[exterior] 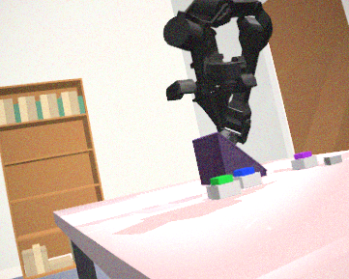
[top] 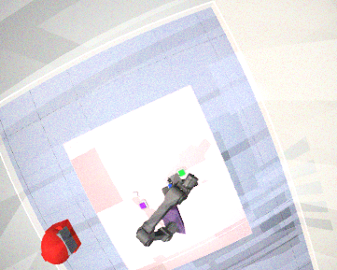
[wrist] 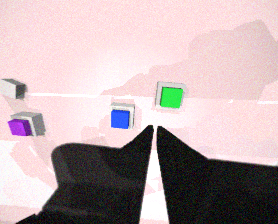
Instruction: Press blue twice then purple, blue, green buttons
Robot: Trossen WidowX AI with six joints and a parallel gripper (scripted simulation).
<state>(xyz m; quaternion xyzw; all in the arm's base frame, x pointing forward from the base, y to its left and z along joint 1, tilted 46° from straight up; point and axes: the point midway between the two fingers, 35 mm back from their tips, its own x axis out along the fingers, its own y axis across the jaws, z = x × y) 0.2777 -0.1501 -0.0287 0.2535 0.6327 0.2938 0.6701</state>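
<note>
Right now the green button is 20 mm ahead of my gripper tip, 30 mm to the right of it and 100 mm below it. Also, from my gripper tip: purple button: 100 mm behind, 270 mm to the left, 100 mm below; then blue button: 40 mm behind, 50 mm to the left, 100 mm below; then small grey block: 20 mm behind, 290 mm to the left, 120 mm below.
</note>
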